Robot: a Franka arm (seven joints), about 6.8 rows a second.
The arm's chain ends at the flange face. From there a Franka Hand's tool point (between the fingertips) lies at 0.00 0.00 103.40 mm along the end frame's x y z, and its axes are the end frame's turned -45 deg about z.
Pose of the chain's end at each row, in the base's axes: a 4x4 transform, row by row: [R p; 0 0 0 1], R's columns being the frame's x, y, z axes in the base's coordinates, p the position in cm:
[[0.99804 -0.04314 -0.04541 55.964], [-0.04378 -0.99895 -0.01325 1.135], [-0.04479 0.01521 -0.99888 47.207], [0 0 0 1]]
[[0.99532 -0.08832 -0.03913 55.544], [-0.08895 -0.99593 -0.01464 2.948], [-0.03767 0.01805 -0.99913 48.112], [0 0 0 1]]
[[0.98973 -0.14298 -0.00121 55.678], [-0.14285 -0.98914 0.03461 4.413], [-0.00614 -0.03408 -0.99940 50.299], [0 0 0 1]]
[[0.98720 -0.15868 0.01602 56.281], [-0.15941 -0.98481 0.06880 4.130], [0.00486 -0.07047 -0.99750 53.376], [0 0 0 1]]
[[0.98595 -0.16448 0.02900 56.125], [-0.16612 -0.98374 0.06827 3.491], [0.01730 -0.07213 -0.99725 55.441], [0 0 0 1]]
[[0.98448 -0.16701 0.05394 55.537], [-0.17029 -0.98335 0.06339 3.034], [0.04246 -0.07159 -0.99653 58.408], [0 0 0 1]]
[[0.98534 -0.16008 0.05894 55.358], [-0.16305 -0.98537 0.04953 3.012], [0.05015 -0.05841 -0.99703 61.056], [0 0 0 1]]
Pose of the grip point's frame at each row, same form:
[[0.73623 0.67522 -0.04541 55.494], [0.67541 -0.73732 -0.01325 0.998], [-0.04243 -0.02092 -0.99888 36.879], [0 0 0 1]]
[[0.76625 0.64135 -0.03913 55.139], [0.64133 -0.76713 -0.01464 2.797], [-0.03940 -0.01387 -0.99913 37.781], [0 0 0 1]]
[[0.80095 0.59874 -0.00121 55.665], [0.59842 -0.80044 0.03461 4.771], [0.01976 -0.02844 -0.99940 39.965], [0 0 0 1]]
[[0.81026 0.58585 0.01602 56.447], [0.58365 -0.80909 0.06880 4.841], [0.05327 -0.04639 -0.99750 43.062], [0 0 0 1]]
[[0.81348 0.58087 0.02900 56.425], [0.57814 -0.81307 0.06827 4.197], [0.06324 -0.03877 -0.99725 45.129], [0 0 0 1]]
[[0.81423 0.57804 0.05394 56.095], [0.57492 -0.81575 0.06339 3.689], [0.08065 -0.02060 -0.99653 48.104], [0 0 0 1]]
[[0.80993 0.58355 0.05894 55.967], [0.58147 -0.81206 0.04953 3.524], [0.07676 -0.00584 -0.99703 50.747], [0 0 0 1]]

